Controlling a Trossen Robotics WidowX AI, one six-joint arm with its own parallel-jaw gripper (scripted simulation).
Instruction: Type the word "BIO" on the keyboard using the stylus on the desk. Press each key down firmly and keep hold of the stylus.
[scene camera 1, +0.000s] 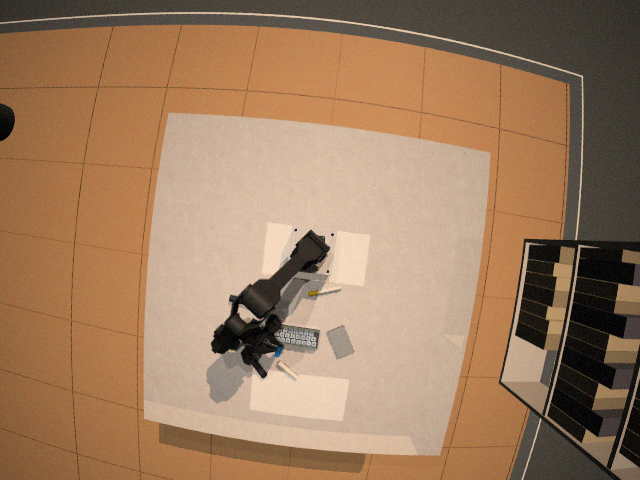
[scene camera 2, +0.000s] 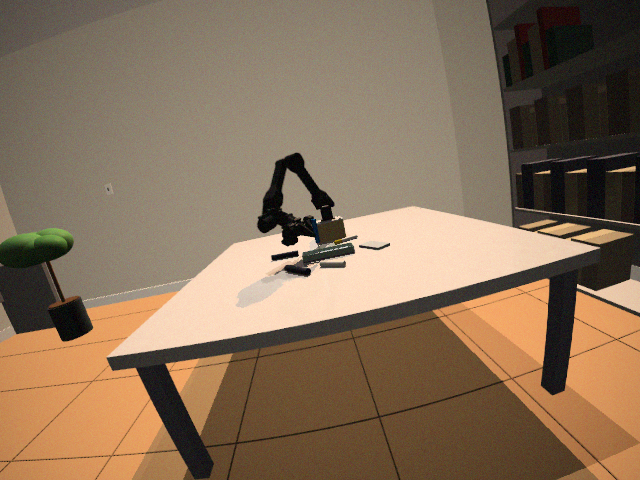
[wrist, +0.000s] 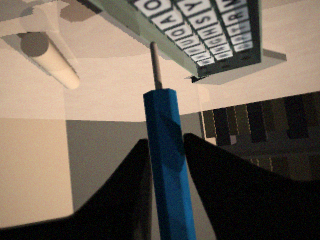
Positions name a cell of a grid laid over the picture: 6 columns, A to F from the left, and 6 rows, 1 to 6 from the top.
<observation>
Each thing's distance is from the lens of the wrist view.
my gripper (wrist: D4): 0.11 m
pale cylinder (wrist: A2): 0.19 m
</observation>
